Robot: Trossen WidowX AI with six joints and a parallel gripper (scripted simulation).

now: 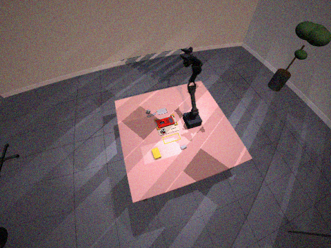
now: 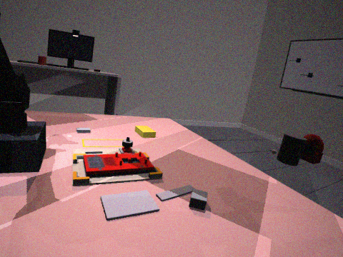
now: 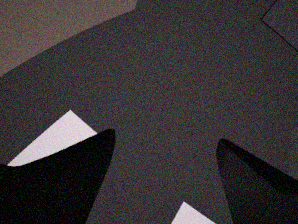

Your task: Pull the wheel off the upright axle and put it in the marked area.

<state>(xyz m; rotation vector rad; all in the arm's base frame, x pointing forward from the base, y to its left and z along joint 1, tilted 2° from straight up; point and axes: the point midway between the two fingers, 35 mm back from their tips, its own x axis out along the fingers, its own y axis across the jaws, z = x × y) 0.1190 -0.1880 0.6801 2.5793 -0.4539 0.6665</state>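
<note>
My gripper tip is 75 cm above the black wheel, 25 cm to the right of it and 23 cm short of it. The rest, counted from my gripper tip: yellow block: 78 cm below, 49 cm to the left, 37 cm ahead; then grey block: 78 cm below, 34 cm ahead, 8 cm to the right; then pale sheet: 79 cm below, 17 cm ahead, 4 cm to the right.
</note>
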